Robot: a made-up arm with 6 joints.
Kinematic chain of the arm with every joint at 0, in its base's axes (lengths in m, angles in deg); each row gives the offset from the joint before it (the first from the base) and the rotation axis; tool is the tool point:
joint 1: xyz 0 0 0.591 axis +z
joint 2: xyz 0.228 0 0 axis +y
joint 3: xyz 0 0 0.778 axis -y
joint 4: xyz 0 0 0.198 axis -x
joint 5: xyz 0.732 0 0 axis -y
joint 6: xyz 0.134 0 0 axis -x
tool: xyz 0 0 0
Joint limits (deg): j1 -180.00..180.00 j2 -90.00..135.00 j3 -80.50..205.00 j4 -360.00..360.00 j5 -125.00..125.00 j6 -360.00..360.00
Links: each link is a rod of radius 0.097 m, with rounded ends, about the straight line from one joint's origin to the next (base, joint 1, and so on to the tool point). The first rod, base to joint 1, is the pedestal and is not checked.
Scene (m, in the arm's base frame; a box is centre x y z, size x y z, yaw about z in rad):
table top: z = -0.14
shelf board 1: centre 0.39 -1.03 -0 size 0.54 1.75 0.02 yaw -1.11
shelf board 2: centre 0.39 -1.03 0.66 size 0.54 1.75 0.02 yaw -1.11
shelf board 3: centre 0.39 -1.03 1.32 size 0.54 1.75 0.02 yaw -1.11
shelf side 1: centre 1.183 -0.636 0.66 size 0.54 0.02 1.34 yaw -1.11
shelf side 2: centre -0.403 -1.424 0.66 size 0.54 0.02 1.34 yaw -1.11
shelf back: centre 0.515 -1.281 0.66 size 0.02 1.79 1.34 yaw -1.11
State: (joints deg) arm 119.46 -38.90 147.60 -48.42 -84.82 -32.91
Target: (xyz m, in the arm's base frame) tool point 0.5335 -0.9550 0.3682
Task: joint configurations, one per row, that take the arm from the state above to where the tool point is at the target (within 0.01 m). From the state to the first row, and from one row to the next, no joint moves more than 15 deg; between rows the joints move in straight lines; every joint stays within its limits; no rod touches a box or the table.
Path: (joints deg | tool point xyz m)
1: 120.44 -29.18 161.87 -49.34 -88.87 -32.91 | 0.3436 -0.7853 1.0208
2: 121.42 -19.47 176.14 -50.27 -92.93 -32.91 | 0.2768 -0.6505 1.0211
3: 122.40 -9.75 190.42 -51.19 -96.98 -32.91 | 0.1997 -0.5081 1.0034
4: 125.85 -23.15 192.56 -51.60 -93.93 -32.91 | 0.2651 -0.5458 0.7911
5: 129.29 -36.56 194.70 -52.00 -90.87 -32.91 | 0.2996 -0.5329 0.5743
6: 132.74 -49.96 196.84 -52.41 -87.82 -32.91 | 0.2961 -0.4768 0.3682
7: 130.64 -54.84 183.19 -51.44 -85.19 -32.91 | 0.3794 -0.6024 0.3477
8: 128.53 -59.72 169.55 -50.48 -82.56 -32.91 | 0.4473 -0.7263 0.3414
9: 126.43 -64.60 155.91 -49.51 -79.93 -32.91 | 0.4990 -0.8450 0.3486
10: 124.33 -69.48 142.27 -48.54 -77.30 -32.91 | 0.5335 -0.9550 0.3683

